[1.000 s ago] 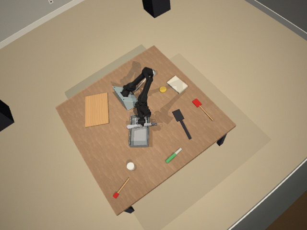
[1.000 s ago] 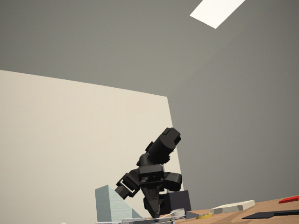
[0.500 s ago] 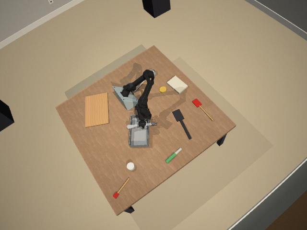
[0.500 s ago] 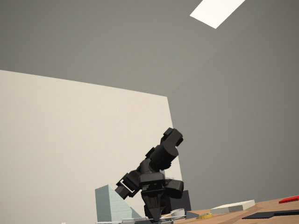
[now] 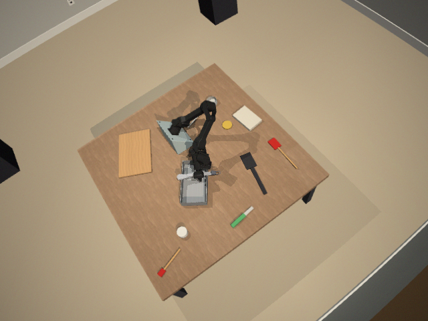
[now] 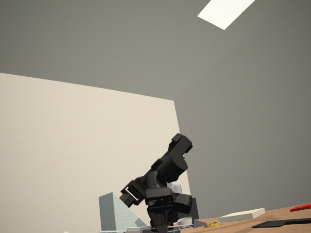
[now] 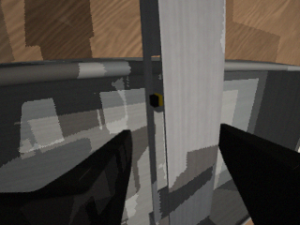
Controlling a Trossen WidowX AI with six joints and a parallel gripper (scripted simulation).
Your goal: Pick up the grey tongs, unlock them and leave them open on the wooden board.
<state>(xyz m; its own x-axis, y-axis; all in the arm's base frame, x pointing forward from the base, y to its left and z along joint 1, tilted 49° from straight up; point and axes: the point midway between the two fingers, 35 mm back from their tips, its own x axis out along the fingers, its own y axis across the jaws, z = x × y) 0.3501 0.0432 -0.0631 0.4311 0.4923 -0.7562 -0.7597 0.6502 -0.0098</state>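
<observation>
Now: the grey roasting tin 5 cm to the right of my gripper tip and 1 cm behind it. The rest, counted from my gripper tip: wooden board 48 cm behind, 27 cm to the right, 2 cm below; then green-handled tool 36 cm ahead, 8 cm to the left, 2 cm below; then black spatula 32 cm to the left, 15 cm ahead, 3 cm below.
</observation>
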